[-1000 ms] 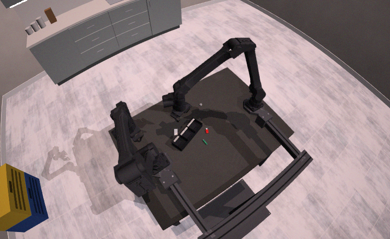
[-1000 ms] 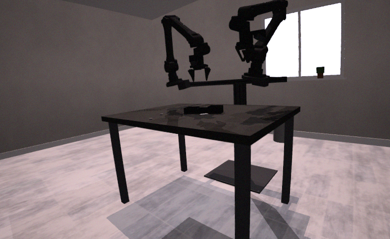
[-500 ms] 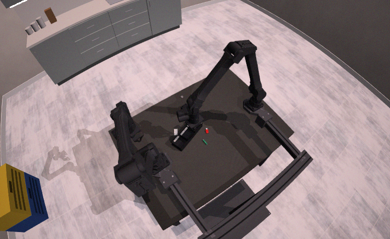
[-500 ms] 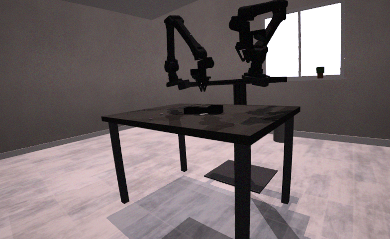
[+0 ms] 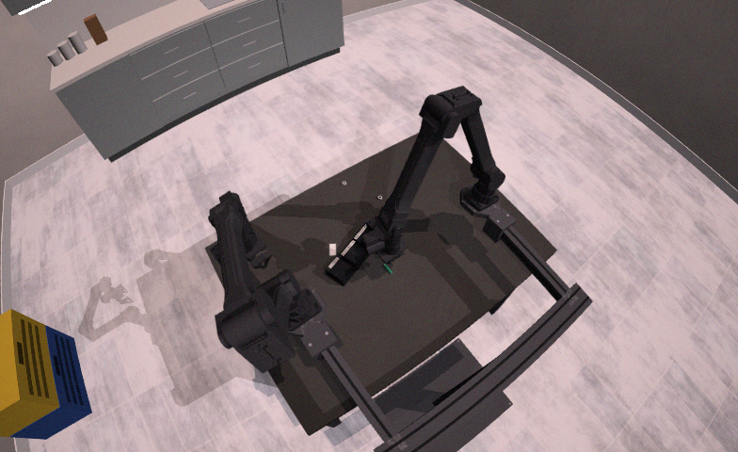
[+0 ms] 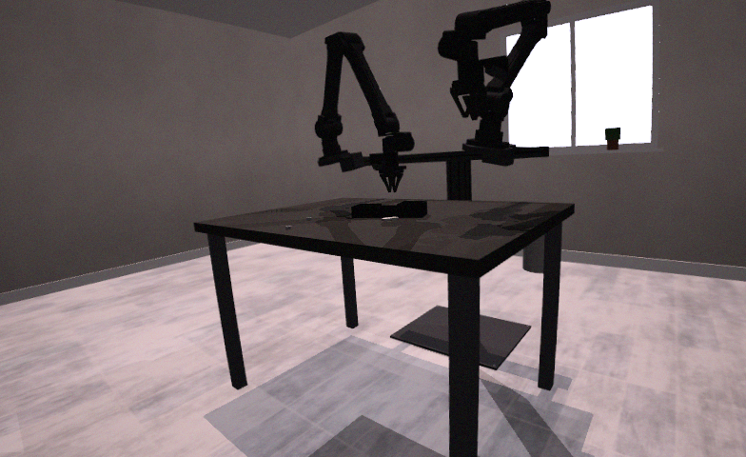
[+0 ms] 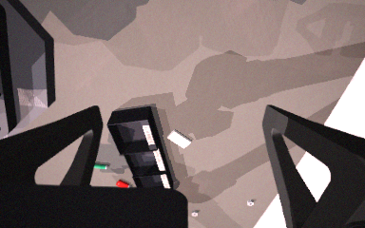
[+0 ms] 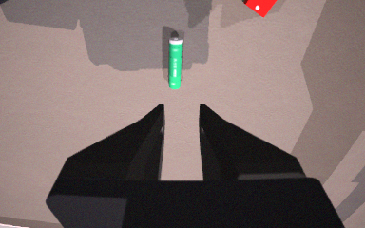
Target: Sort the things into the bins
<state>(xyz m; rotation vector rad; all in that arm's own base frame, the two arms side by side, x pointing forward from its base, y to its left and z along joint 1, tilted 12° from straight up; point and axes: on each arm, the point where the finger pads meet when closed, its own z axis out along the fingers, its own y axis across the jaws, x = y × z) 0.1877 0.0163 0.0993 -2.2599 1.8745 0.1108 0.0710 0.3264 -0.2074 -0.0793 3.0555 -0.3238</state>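
The green battery is 10 mm to the left of my right hand and 70 mm below it. The rest, counted from my right hand: black labelled bin (120 mm ahead, 80 mm to the left, 60 mm below); then red usb stick (70 mm ahead, 60 mm to the right, 70 mm below); then white card (190 mm ahead, 130 mm to the left, 80 mm below).
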